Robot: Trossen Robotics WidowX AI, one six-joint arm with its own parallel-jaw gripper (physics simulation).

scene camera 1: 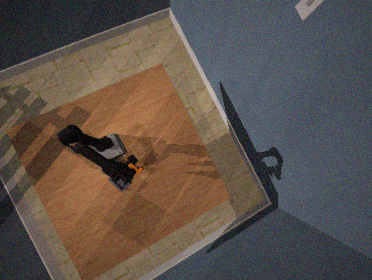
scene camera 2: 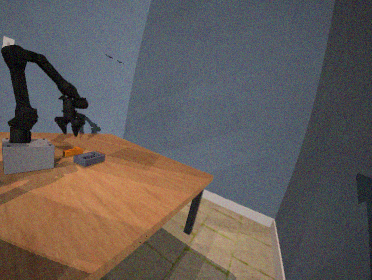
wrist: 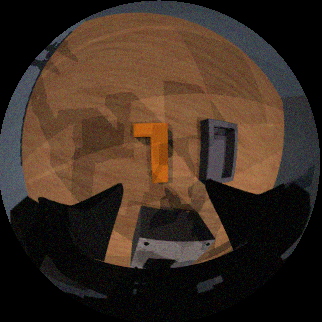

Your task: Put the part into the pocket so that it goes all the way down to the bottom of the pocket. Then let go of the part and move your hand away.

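Seen in the pictures: gripper, fingertip midpoint: (scene camera 2: 70,135) (wrist: 165,186); arm's base at its link origin: (scene camera 1: 107,143) (scene camera 2: 19,141) (wrist: 157,263).
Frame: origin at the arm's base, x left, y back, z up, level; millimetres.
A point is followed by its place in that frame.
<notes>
The orange L-shaped part (scene camera 1: 136,168) @[x 88, y -253, z -76 mm] (scene camera 2: 74,151) @[x 54, y -243, z -81 mm] (wrist: 160,156) @[x 65, y -237, z -75 mm] lies flat on the table, outside the pocket and apart from its block. The grey-blue block with the pocket (scene camera 1: 119,184) @[x -85, y -311, z -99 mm] (scene camera 2: 90,159) @[x -116, y -271, z -73 mm] (wrist: 204,150) @[x -21, y -277, z -83 mm] stands to the right of the part in the wrist view, its opening facing up. The pocket shows no part in it. My gripper (scene camera 2: 68,134) @[x 66, y -219, z 15 mm] (wrist: 165,186) @[x 66, y -219, z 15 mm] is open and empty, with its fingers spread wide. It hangs above the table, clear of the part and the block. In scene camera 1 the arm hides the fingertips and some of the block.
The grey robot base (scene camera 1: 116,146) @[x 45, y -44, z -3 mm] (scene camera 2: 28,157) @[x -100, y -22, z -42 mm] (wrist: 172,248) @[x -3, y -83, z -1 mm] stands on the wooden table (scene camera 1: 145,220) @[x -24, y -658, z -105 mm] (scene camera 2: 115,200) @[x -461, y -224, z -105 mm] (wrist: 150,55) @[x 167, y -474, z -105 mm], near the part and the block. Shadows of the arm fall across the table. A blue wall (scene camera 2: 225,90) rises behind the table.
</notes>
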